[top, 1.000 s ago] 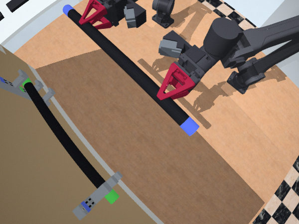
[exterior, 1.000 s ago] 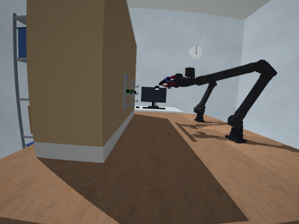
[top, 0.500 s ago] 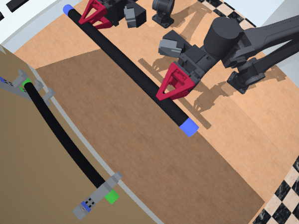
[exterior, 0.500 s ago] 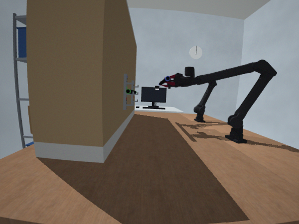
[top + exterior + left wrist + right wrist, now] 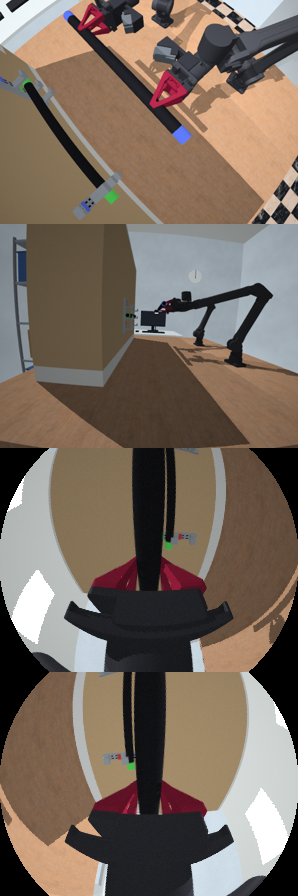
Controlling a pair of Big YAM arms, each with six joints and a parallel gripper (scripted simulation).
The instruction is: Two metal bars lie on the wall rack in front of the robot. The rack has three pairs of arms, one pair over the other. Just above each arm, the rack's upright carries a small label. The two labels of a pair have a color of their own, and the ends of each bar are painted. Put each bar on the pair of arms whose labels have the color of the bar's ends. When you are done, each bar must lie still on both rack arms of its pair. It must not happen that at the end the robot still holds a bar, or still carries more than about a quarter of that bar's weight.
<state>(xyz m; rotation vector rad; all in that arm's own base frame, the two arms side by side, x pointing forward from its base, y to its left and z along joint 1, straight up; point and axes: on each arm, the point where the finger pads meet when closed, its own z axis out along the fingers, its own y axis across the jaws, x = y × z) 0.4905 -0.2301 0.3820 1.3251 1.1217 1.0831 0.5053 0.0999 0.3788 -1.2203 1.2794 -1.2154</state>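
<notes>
My right gripper is now 10 mm short of the blue-ended bar and 150 mm to the right of it. Round my right hand: brown wall: 440 mm ahead, 160 mm to the left, 70 mm above; then green-ended bar: 250 mm ahead, 150 mm to the left, 90 mm below.
</notes>
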